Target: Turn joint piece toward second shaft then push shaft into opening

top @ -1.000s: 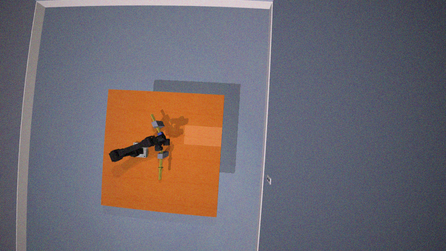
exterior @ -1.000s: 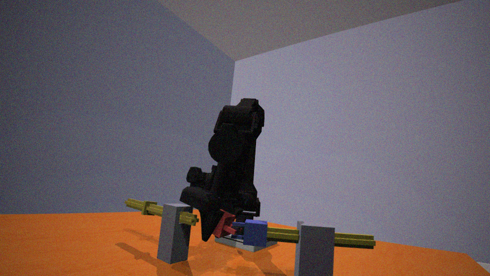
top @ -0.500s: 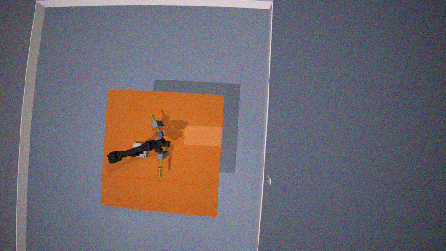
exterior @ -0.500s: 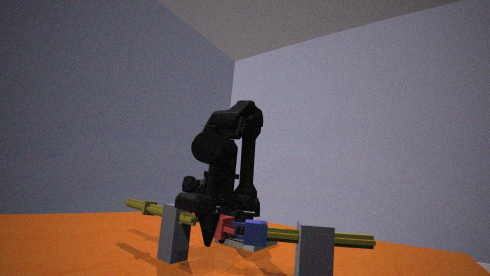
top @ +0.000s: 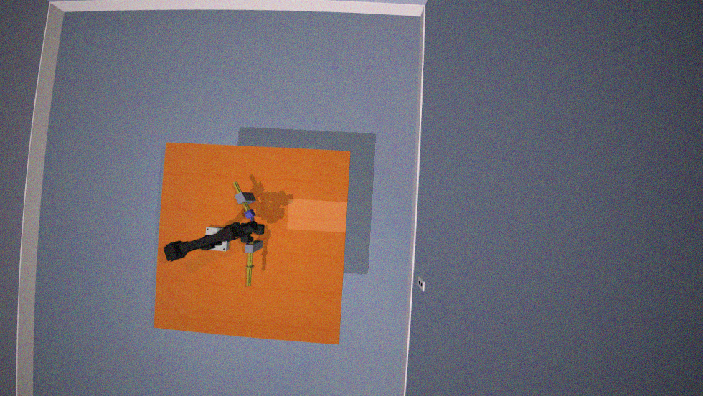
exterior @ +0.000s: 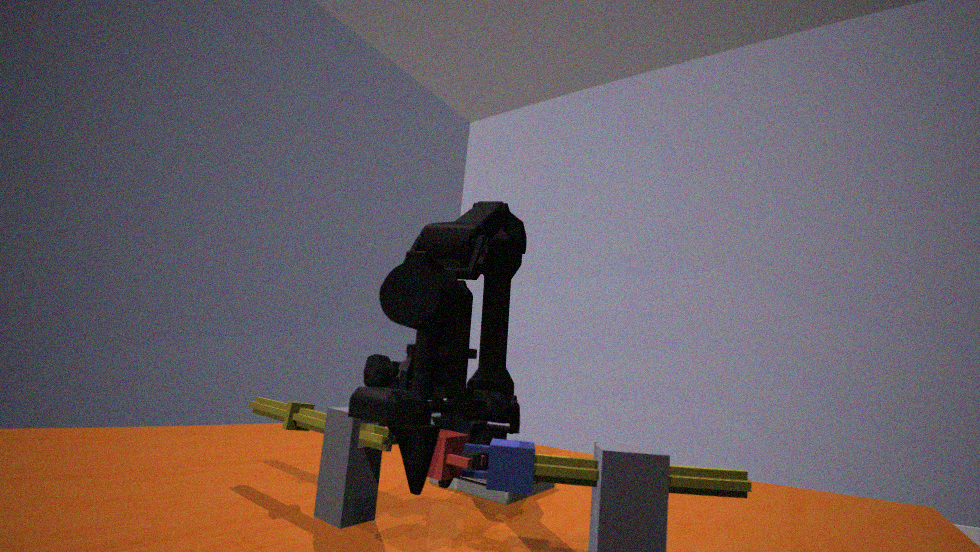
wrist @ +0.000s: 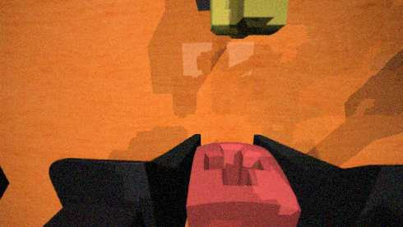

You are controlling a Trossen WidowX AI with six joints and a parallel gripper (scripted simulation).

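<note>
My gripper tip is now 40 mm below the dark red square joint piece and 20 mm to the right of it.
</note>
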